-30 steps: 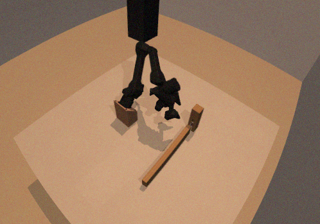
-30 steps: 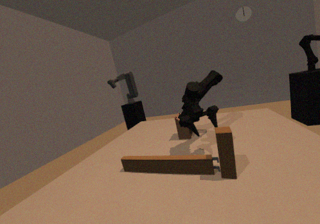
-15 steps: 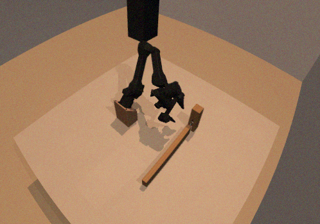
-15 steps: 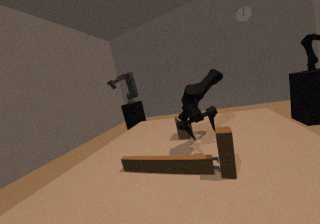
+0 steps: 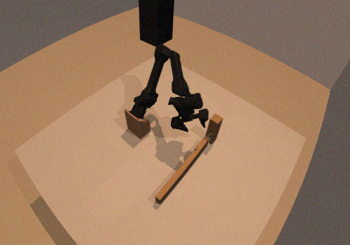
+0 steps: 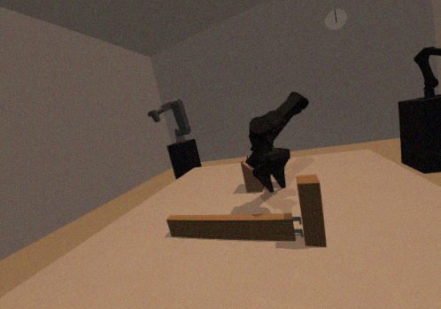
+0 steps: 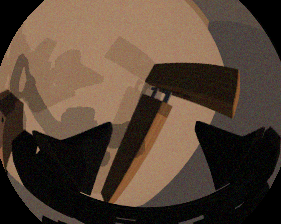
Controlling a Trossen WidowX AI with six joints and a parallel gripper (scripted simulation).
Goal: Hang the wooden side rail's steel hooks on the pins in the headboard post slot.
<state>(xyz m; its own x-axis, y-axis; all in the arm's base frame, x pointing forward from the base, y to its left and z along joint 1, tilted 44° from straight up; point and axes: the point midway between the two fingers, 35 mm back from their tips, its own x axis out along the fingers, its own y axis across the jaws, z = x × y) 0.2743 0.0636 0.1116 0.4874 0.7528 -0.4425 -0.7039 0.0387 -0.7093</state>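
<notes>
My gripper tip is now 8 cm to the right of the headboard post, 6 cm short of it and 4 cm above it.
</notes>
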